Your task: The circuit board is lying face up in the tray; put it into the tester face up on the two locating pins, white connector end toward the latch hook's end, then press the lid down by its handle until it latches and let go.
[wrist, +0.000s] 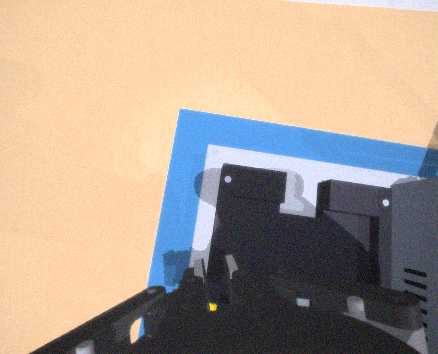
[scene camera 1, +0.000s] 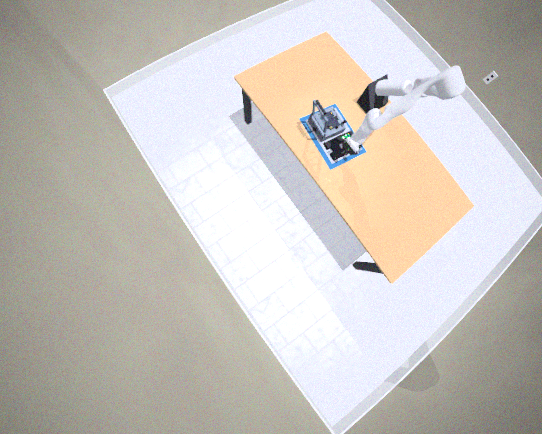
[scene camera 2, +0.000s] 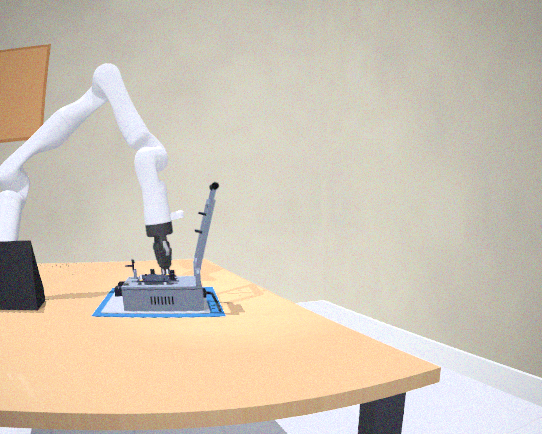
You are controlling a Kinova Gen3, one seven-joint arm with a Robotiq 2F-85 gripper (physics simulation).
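Places are measured from the arm's base along level axes (x ahead, y left, z up), in centimetres.
Pixels of known places: gripper, fingertip midpoint: [wrist: 214, 271] [scene camera 1: 343, 154]; arm's base, origin of the base link: [scene camera 1: 380, 88] [scene camera 2: 0, 258].
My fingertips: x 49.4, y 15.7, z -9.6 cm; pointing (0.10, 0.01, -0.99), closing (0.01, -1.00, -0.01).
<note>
For each thing: its top centre in the pictures, then the offset to it from my fingertips. "spot": a spot on its surface instead. Level surfaces: height alone.
- green circuit board, middle of its top: [scene camera 1: 349, 141] dx -9.6, dy -3.8, dz +0.2 cm
- black tray, surface spot: [wrist: 253, 182] spot: dx +5.9, dy -3.6, dz +0.2 cm
- blue mat, its level: dz -2.4 cm
- dark handle, middle of its top: [scene camera 2: 215, 181] dx +5.0, dy -29.9, dz +25.2 cm
- latch hook, middle of its top: [scene camera 2: 129, 258] dx -12.8, dy -14.5, dz +8.1 cm
- orange table, its level: dz -2.6 cm
The green circuit board [scene camera 1: 347, 136] lies in the black tray [scene camera 1: 336, 151] [wrist: 253, 182] on the blue mat [scene camera 1: 331, 164] [scene camera 2: 106, 307] [wrist: 239, 130]. My gripper [scene camera 1: 351, 144] [scene camera 2: 165, 268] [wrist: 214, 271] points straight down into the tray, its fingers drawn close on the board, which is mostly hidden under them. The grey tester [scene camera 1: 326, 122] [scene camera 2: 162, 297] stands beside the tray on the same mat. Its lid [scene camera 2: 204, 234] is raised almost upright, with the dark handle [scene camera 2: 213, 186] at the top. The latch hook [scene camera 2: 132, 265] stands at the tester's far end from the lid hinge.
The mat sits on an orange table [scene camera 1: 398, 202] [scene camera 2: 248, 357] [wrist: 112, 105]. The arm's dark base [scene camera 1: 373, 96] is at the table's far edge. The raised lid stands close beside my wrist.
</note>
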